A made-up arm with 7 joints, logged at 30 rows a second.
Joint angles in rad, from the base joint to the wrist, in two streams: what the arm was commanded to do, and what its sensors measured. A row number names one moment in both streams.
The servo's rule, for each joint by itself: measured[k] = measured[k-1] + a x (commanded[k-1-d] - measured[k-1]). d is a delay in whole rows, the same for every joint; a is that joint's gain. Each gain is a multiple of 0.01, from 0.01 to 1. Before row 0 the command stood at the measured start. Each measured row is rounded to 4 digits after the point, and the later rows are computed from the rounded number. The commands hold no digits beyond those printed.
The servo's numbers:
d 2
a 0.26 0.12 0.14 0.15 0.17 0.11 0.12
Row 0, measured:
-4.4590 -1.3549 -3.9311 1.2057 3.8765 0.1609 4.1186
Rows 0 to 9, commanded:
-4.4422 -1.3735 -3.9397 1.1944 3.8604 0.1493 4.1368
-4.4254 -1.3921 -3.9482 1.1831 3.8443 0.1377 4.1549
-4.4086 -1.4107 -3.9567 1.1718 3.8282 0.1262 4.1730
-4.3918 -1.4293 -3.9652 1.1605 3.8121 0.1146 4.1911
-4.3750 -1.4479 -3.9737 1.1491 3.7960 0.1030 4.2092
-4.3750 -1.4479 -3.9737 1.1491 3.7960 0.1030 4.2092
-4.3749 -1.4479 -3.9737 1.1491 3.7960 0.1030 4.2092
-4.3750 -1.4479 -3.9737 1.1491 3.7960 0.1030 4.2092
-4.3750 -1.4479 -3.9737 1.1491 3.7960 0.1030 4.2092
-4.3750 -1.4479 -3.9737 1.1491 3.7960 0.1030 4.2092
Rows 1 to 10, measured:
-4.4590 -1.3549 -3.9311 1.2057 3.8765 0.1609 4.1186
-4.4590 -1.3549 -3.9311 1.2057 3.8765 0.1609 4.1186
-4.4546 -1.3571 -3.9323 1.2040 3.8738 0.1596 4.1208
-4.4470 -1.3613 -3.9345 1.2009 3.8688 0.1572 4.1249
-4.4370 -1.3672 -3.9376 1.1965 3.8619 0.1538 4.1307
-4.4252 -1.3747 -3.9415 1.1911 3.8534 0.1495 4.1379
-4.4121 -1.3835 -3.9460 1.1848 3.8436 0.1444 4.1465
-4.4025 -1.3912 -3.9499 1.1794 3.8355 0.1398 4.1540
-4.3953 -1.3980 -3.9532 1.1749 3.8288 0.1358 4.1606
-4.3900 -1.4040 -3.9561 1.1710 3.8232 0.1322 4.1664

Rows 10 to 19, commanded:
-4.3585 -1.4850 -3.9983 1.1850 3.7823 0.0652 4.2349
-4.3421 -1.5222 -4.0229 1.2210 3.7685 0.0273 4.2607
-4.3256 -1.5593 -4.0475 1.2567 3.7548 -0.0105 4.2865
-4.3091 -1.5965 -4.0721 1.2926 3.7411 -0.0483 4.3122
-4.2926 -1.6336 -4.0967 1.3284 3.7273 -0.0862 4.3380
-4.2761 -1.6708 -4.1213 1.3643 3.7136 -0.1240 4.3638
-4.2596 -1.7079 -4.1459 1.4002 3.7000 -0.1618 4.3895
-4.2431 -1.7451 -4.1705 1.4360 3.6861 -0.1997 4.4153
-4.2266 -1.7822 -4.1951 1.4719 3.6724 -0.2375 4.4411
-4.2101 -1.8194 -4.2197 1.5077 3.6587 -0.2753 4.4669
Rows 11 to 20, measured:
-4.3861 -1.4093 -3.9586 1.1677 3.8186 0.1290 4.1715
-4.3832 -1.4139 -3.9607 1.1649 3.8148 0.1261 4.1760
-4.3768 -1.4224 -3.9660 1.1679 3.8093 0.1194 4.1831
-4.3678 -1.4344 -3.9740 1.1759 3.8024 0.1093 4.1924
-4.3568 -1.4494 -3.9843 1.1880 3.7943 0.0961 4.2037
-4.3444 -1.4671 -3.9966 1.2037 3.7853 0.0802 4.2167
-4.3309 -1.4871 -4.0106 1.2224 3.7754 0.0619 4.2313
-4.3167 -1.5091 -4.0261 1.2437 3.7649 0.0415 4.2472
-4.3019 -1.5330 -4.0429 1.2672 3.7539 0.0191 4.2643
-4.2866 -1.5585 -4.0608 1.2925 3.7424 -0.0050 4.2824

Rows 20 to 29, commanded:
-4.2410 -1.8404 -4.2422 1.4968 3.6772 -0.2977 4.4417
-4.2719 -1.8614 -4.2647 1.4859 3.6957 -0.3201 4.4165
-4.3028 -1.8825 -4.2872 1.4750 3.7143 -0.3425 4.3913
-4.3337 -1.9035 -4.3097 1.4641 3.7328 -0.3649 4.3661
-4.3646 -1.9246 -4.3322 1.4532 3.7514 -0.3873 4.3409
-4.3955 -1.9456 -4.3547 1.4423 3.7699 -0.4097 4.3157
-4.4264 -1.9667 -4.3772 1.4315 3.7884 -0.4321 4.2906
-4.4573 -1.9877 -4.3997 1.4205 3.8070 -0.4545 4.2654
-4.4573 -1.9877 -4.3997 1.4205 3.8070 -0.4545 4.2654
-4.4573 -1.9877 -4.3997 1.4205 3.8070 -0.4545 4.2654
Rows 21 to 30, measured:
-4.2710 -1.5853 -4.0796 1.3194 3.7305 -0.0306 4.3014
-4.2552 -1.6134 -4.0992 1.3476 3.7183 -0.0575 4.3213
-4.2515 -1.6406 -4.1192 1.3700 3.7113 -0.0839 4.3357
-4.2568 -1.6671 -4.1396 1.3874 3.7086 -0.1099 4.3454
-4.2688 -1.6929 -4.1603 1.4005 3.7096 -0.1355 4.3509
-4.2857 -1.7182 -4.1812 1.4100 3.7135 -0.1607 4.3527
-4.3062 -1.7430 -4.2023 1.4165 3.7199 -0.1856 4.3513
-4.3294 -1.7673 -4.2236 1.4204 3.7284 -0.2103 4.3470
-4.3546 -1.7912 -4.2451 1.4221 3.7386 -0.2347 4.3402
-4.3813 -1.8148 -4.2667 1.4219 3.7502 -0.2589 4.3312

